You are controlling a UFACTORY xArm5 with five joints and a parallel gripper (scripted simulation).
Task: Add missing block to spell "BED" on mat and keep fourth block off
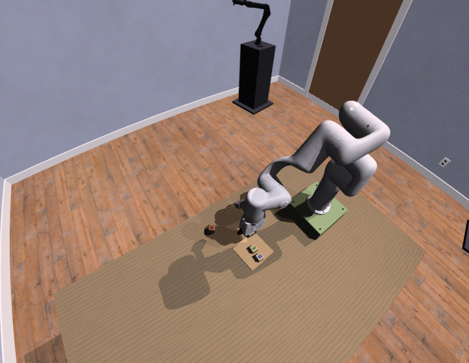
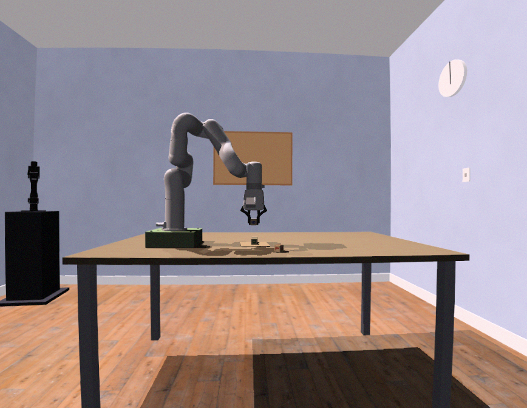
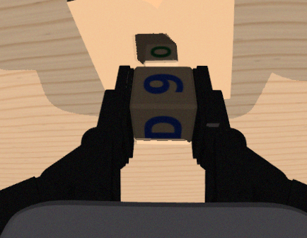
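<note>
Right now the tan mat is 1 cm ahead of my hand, 5 cm to the left of it and 12 cm below it.
</note>
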